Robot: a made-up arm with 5 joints.
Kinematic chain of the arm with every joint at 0, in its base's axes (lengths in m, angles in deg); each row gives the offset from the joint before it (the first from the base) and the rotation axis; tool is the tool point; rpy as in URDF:
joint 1: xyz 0 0 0.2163 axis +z
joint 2: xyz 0 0 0 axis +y
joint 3: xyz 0.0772 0 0.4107 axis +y
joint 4: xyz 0.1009 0 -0.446 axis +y
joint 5: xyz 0.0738 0 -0.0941 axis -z
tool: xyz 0 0 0 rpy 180 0 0
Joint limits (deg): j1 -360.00..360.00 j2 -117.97..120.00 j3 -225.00..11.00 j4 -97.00..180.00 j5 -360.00..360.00
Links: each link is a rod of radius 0.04 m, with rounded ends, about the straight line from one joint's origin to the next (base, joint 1, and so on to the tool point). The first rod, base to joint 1, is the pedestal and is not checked.
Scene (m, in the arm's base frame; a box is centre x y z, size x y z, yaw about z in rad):
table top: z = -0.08
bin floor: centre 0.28 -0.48 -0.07 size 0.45 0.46 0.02 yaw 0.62
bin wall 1: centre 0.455 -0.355 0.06 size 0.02 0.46 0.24 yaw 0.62
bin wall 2: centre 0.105 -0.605 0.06 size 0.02 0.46 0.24 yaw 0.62
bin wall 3: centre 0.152 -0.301 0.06 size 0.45 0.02 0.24 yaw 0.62
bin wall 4: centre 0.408 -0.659 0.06 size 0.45 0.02 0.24 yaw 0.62
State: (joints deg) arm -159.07 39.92 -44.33 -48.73 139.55
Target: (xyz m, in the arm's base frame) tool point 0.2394 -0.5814 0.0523
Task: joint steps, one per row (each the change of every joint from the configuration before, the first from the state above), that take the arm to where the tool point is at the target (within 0.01 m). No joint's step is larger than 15 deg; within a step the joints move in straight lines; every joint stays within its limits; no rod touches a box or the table.
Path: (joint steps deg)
1: 12.00 -12.66 -2.96 -2.93 -8.10
2: 12.00 -12.66 -2.97 -2.94 -8.10
3: 12.00 -12.66 -2.96 -2.93 -8.09
4: 12.01 -12.66 -2.97 -2.93 -8.10
5: 12.00 -12.66 -2.96 -2.94 -8.10
6: 12.00 -12.66 -2.96 -2.93 -8.10
7: 3.24 13.13 1.62 3.21 8.10
8: 3.24 13.14 1.62 3.22 8.10
9: 3.24 13.14 1.61 3.21 8.10
10: 3.24 13.14 1.62 3.22 8.09
11: 3.24 13.14 1.62 3.21 8.10
12: 3.24 13.14 1.62 3.22 8.10

